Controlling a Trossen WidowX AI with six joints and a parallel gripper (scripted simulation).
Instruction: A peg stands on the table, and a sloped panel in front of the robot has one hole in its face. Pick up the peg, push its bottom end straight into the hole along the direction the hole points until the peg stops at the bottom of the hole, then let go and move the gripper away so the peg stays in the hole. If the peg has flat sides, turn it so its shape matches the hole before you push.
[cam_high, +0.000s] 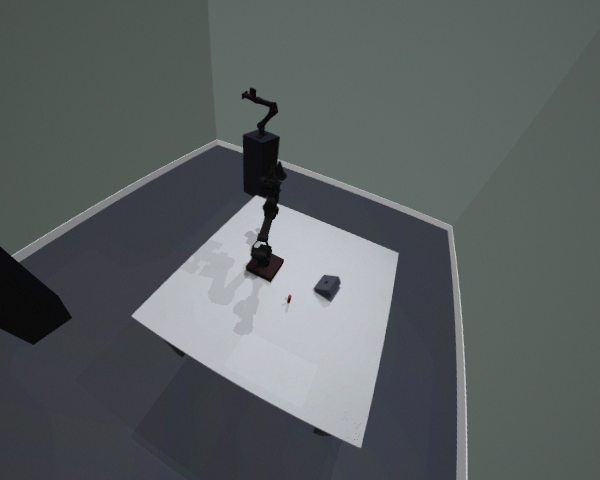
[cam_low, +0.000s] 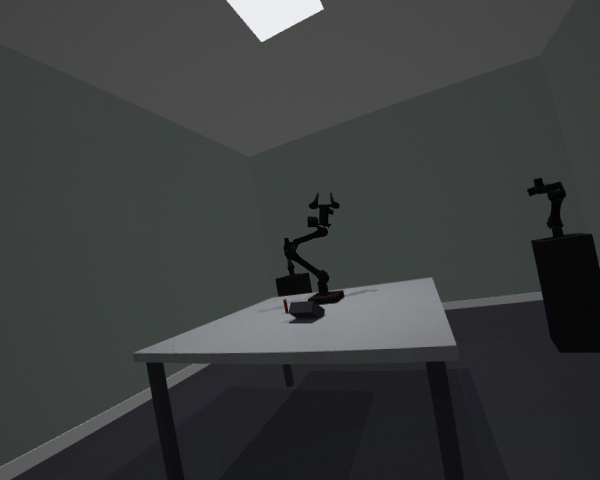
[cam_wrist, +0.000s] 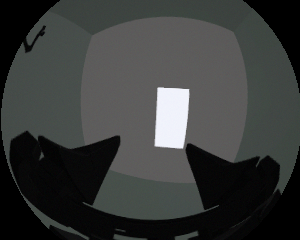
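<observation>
My gripper tip is 32 cm short of the peg, 21 cm to the left of it and 62 cm above it. Also, from my gripper tip: sloped panel (45 cm ahead, 2 cm to the left, 64 cm below).
</observation>
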